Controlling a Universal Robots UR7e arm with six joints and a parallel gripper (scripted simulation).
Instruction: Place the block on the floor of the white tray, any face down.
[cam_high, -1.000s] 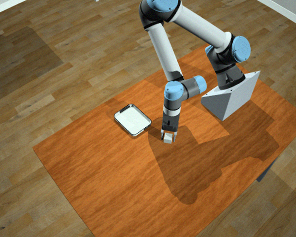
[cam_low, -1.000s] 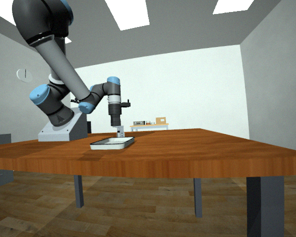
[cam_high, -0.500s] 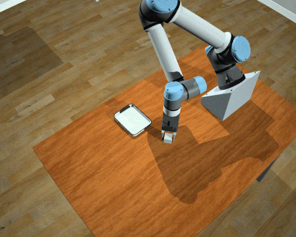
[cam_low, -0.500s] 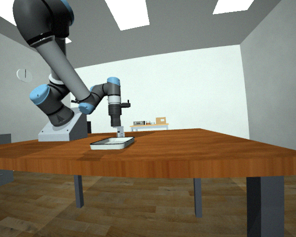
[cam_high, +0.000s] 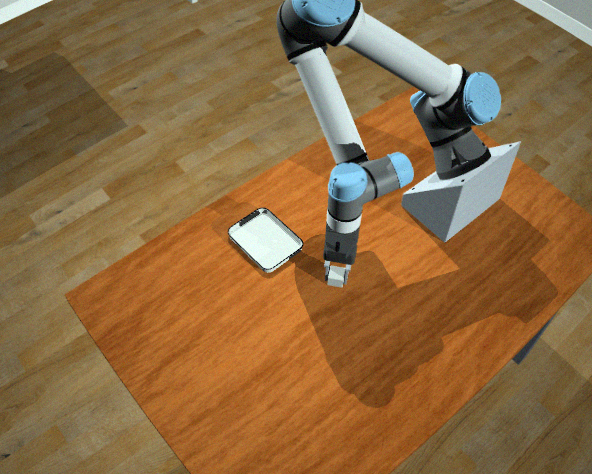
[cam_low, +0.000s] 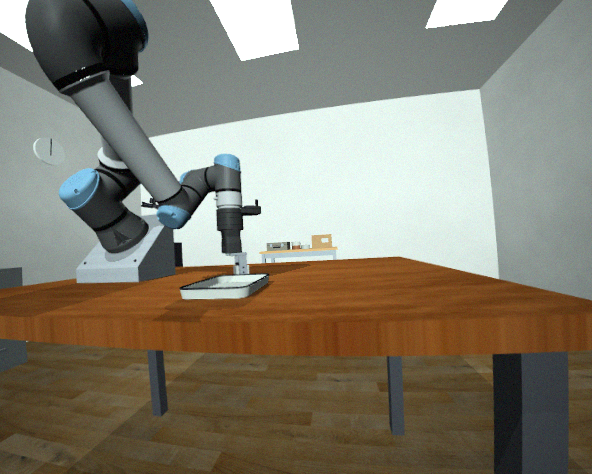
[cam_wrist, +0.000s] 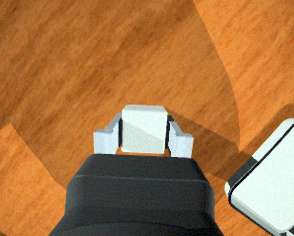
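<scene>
The white tray lies 7 cm ahead of my hand, 20 cm to the right of it and 1 cm below it. The rest, counted from my hand: white block 1 cm below.
</scene>
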